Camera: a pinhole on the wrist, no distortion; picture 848 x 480 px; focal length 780.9 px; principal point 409.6 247.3 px. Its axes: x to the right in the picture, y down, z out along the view. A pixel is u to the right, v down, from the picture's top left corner.
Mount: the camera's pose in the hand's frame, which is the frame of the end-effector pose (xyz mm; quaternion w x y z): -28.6 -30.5 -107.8 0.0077 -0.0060 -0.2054 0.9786
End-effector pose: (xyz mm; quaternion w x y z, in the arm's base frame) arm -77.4 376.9 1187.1 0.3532 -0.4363 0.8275 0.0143
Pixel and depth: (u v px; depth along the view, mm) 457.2 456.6 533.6
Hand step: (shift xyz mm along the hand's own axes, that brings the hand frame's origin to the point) -70.9 -375.3 322.9
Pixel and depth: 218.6 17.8 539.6
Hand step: 97.3 -104.5 451.1
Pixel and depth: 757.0 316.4 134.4
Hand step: -90.5 -94.4 10.0
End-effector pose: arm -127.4 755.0 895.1 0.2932 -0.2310 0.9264 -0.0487
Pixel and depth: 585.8 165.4 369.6
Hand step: -117.0 -142.1 245.5
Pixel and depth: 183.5 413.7 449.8
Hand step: 93.7 -301.3 266.6
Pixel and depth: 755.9 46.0 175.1
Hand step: -108.3 -58.2 70.0
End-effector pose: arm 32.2 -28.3 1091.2 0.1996 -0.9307 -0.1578 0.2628
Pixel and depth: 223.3 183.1 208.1
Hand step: 18.2 -99.4 90.0
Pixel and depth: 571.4 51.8 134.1
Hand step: -58.0 -53.2 28.2
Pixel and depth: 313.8 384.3 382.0
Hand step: 11.7 -246.2 215.4
